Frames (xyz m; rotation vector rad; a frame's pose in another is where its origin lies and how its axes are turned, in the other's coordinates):
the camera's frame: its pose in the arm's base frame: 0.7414 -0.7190 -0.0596 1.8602 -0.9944 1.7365
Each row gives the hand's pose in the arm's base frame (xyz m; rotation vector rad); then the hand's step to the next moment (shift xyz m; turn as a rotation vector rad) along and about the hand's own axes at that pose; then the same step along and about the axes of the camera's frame.
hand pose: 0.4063 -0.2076 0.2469 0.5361 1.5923 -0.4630
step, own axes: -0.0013 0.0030 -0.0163 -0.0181 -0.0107 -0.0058
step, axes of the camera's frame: 0.0004 -0.0002 -0.0166 0.0196 0.0083 -0.0048
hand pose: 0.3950 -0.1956 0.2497 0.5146 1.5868 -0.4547
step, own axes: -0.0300 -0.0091 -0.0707 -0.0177 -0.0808 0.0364
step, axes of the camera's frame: 0.0291 0.0177 -0.0694 0.0333 0.0675 0.0500
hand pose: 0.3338 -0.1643 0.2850 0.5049 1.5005 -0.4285
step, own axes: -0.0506 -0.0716 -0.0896 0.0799 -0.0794 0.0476
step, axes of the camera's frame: 0.0510 0.0835 -0.0783 -0.0617 0.0755 0.0738
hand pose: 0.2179 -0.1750 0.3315 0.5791 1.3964 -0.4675
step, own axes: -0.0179 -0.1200 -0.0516 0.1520 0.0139 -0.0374
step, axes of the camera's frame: 0.0184 0.1254 -0.0364 -0.1570 0.0014 -0.0072
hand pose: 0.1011 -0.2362 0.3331 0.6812 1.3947 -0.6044
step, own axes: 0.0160 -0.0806 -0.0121 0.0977 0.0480 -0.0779
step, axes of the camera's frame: -0.0101 0.0819 -0.0098 -0.1151 -0.0376 -0.0570
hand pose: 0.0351 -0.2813 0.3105 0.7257 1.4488 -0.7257
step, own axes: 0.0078 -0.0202 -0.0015 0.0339 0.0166 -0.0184
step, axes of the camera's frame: -0.0047 0.0210 -0.0028 -0.0386 -0.0122 -0.0113
